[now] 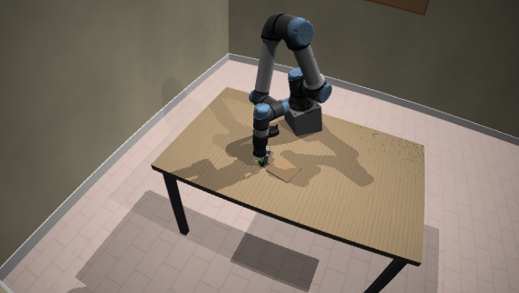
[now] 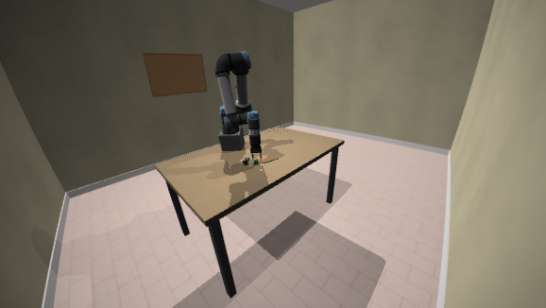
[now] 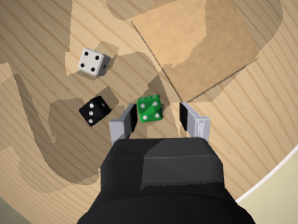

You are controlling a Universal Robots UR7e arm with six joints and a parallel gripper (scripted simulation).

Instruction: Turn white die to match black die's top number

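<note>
The green die lies 4 cm below my hand, 1 cm to the right of it and 1 cm behind it. Round my hand: tan mat (12 cm to the left, 6 cm below); then black die (7 cm behind, 5 cm to the right, 4 cm below); then white die (11 cm behind, 4 cm below, 1 cm to the left).
</note>
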